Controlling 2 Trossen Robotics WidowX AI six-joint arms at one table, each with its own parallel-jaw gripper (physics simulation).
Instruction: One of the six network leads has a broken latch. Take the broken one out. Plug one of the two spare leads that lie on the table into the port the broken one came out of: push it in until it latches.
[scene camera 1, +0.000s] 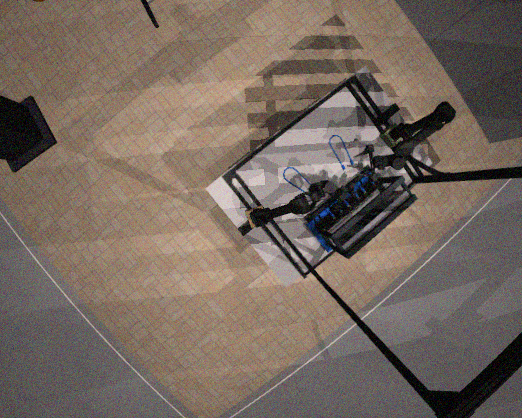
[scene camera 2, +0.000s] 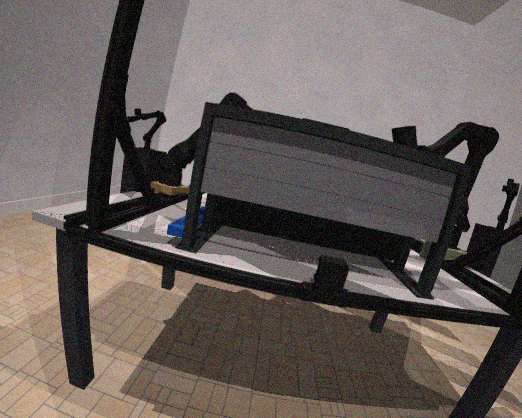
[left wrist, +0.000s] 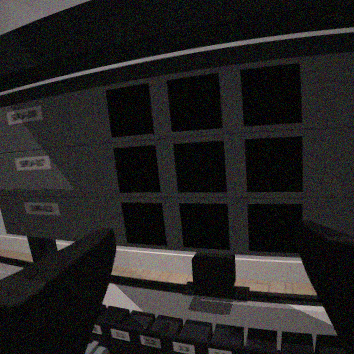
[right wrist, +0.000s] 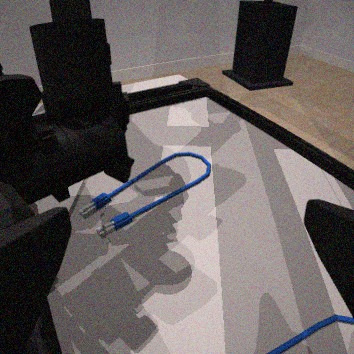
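Where they show: left gripper, between the fingertips: (scene camera 1: 355, 206) (left wrist: 205, 235); right gripper, between the fingertips: (scene camera 1: 354, 165) (right wrist: 188, 215); left arm's base, origin of its link: (scene camera 1: 256, 216) (scene camera 2: 170, 184); right arm's base, origin of its link: (scene camera 1: 395, 134).
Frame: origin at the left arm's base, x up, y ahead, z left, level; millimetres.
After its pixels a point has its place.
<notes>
One spare blue lead (scene camera 1: 290, 168) {x -41, y 282, z 188 mm} (right wrist: 182, 155) {x -42, y 233, z 154 mm} lies looped on the table, its two clear plugs side by side. The other spare lead (scene camera 1: 335, 135) {x -40, y 602, z 271 mm} (right wrist: 306, 334) {x -40, y 560, z 200 mm} lies looped nearer the right arm. Blue leads (scene camera 1: 325, 215) {x -5, y 368, z -137 mm} sit along the dark rack unit; which latch is broken cannot be told. My left gripper (scene camera 1: 325, 187) (left wrist: 205, 235) {x 119, y 501, z -128 mm} is open and empty, facing the rack's panel with square openings, above a row of black labelled blocks (left wrist: 162, 327) {x 51, y 539, z -135 mm}. My right gripper (scene camera 1: 368, 157) (right wrist: 188, 215) {x 159, y 552, z 76 mm} is open and empty above the table, apart from both spare leads.
The rack's slanted grey panel (scene camera 2: 325, 175) {x 135, y 547, z -259 mm} hides both grippers in scene camera 2. A blue part (scene camera 2: 181, 226) {x -5, y 329, z -333 mm} shows beside its left foot. Dark rails (scene camera 1: 290, 130) {x -28, y 354, z 396 mm} edge the table. The left arm's dark body (right wrist: 75, 135) {x 125, y 423, z 19 mm} stands close to the looped lead in the right wrist view.
</notes>
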